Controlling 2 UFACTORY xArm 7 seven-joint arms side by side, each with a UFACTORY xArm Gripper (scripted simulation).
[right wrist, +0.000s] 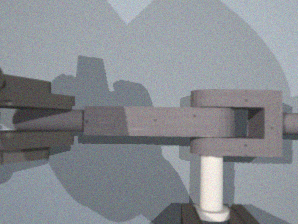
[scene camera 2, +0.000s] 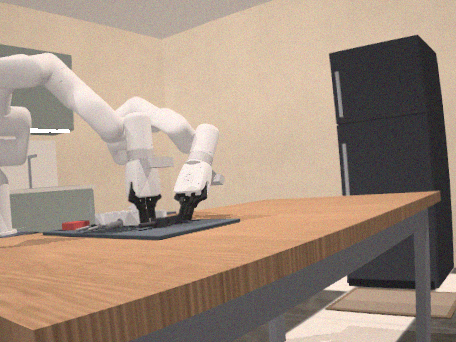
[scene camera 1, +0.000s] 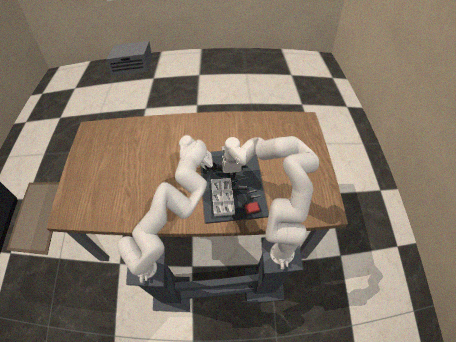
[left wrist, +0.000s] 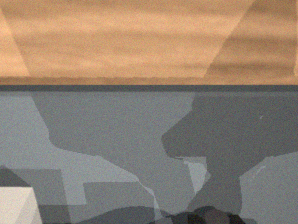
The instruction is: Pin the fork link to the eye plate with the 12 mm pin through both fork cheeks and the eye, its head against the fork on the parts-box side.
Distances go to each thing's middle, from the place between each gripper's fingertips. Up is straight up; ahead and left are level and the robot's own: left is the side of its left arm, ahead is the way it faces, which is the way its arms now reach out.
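Labels:
The dark mat (scene camera 1: 250, 176) is 40 mm behind my right hand and 30 mm below it, and the eye plate (right wrist: 94, 120) is 60 mm ahead of that same hand, 40 mm to the left of it and 20 mm below it.
As for my left hand (scene camera 2: 184, 218), it's 60 mm to the left of the eye plate and 20 mm above it. You'd find the dark mat 100 mm to the right of my left hand, 100 mm behind it and 30 mm below it.

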